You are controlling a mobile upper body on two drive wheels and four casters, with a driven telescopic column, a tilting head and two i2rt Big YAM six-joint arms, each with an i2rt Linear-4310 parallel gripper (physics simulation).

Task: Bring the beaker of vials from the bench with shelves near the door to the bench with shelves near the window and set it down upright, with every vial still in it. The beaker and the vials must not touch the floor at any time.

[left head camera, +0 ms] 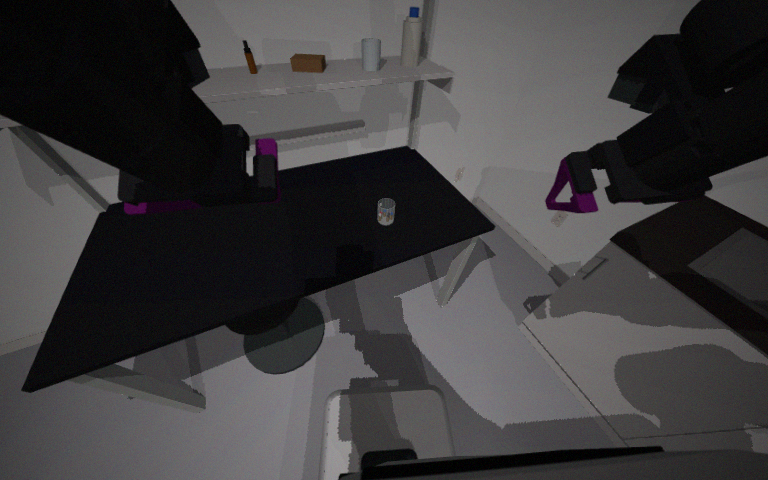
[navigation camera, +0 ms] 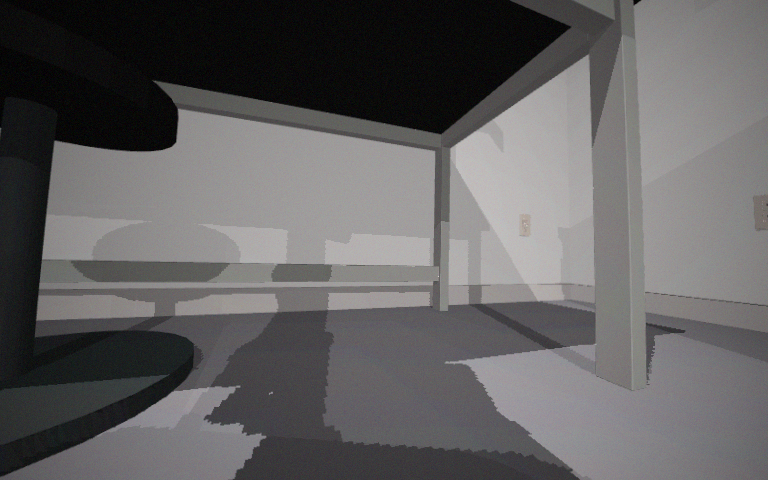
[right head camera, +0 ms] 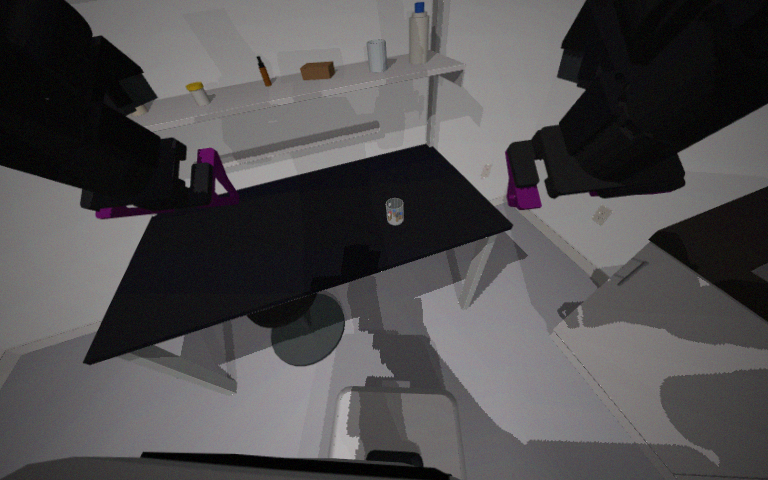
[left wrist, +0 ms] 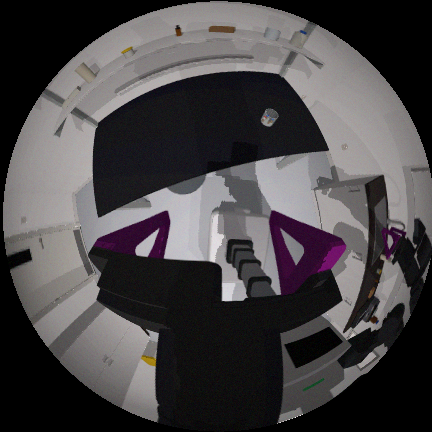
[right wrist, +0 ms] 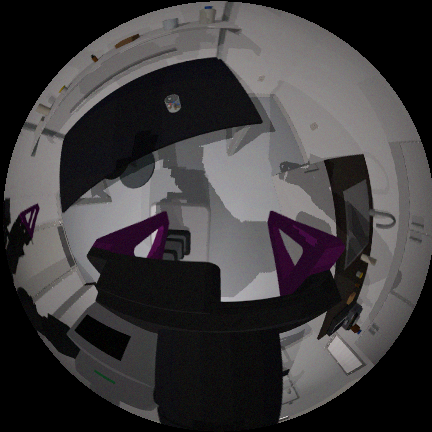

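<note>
A clear beaker with small coloured vials stands upright on a black bench top, towards its right end. How many vials it holds is too small to tell. Neither door nor window shows in the head views. My left gripper is open and empty, to the left of the beaker. My right gripper is open and empty, to the right of the beaker and beyond the bench's right end.
A shelf behind the bench bears bottles, a brown block and a grey cylinder. A round stool base stands under the front edge. A bench leg shows at the right. A white cabinet stands at the right.
</note>
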